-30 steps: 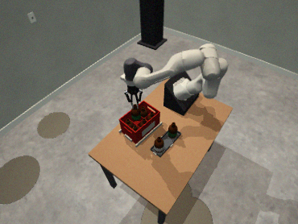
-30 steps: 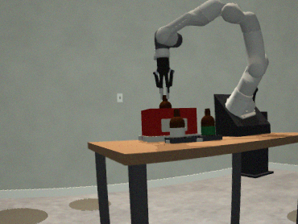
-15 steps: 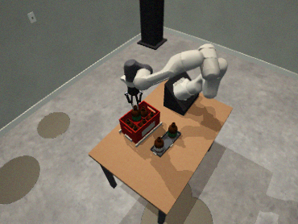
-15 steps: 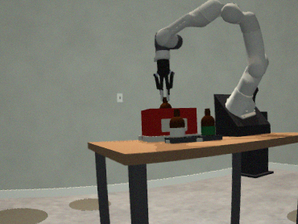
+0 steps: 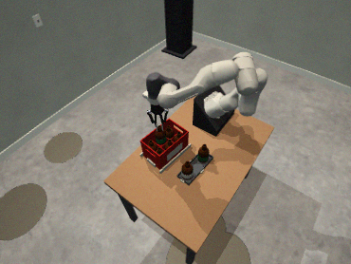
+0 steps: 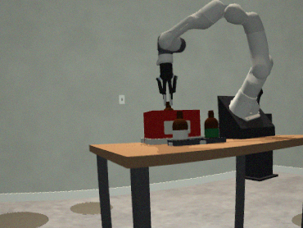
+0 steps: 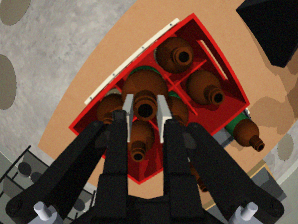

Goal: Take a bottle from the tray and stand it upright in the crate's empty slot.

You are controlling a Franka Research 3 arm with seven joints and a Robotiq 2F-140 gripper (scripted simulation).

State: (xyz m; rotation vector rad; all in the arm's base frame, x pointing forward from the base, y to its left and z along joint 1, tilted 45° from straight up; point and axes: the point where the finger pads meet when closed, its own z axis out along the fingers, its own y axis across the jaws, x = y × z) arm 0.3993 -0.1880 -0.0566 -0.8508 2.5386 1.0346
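Right now the red crate is 16 cm below my hand, 4 cm to the left of it and 1 cm ahead of it. Also, from my hand: grey tray: 29 cm to the left, 23 cm below.
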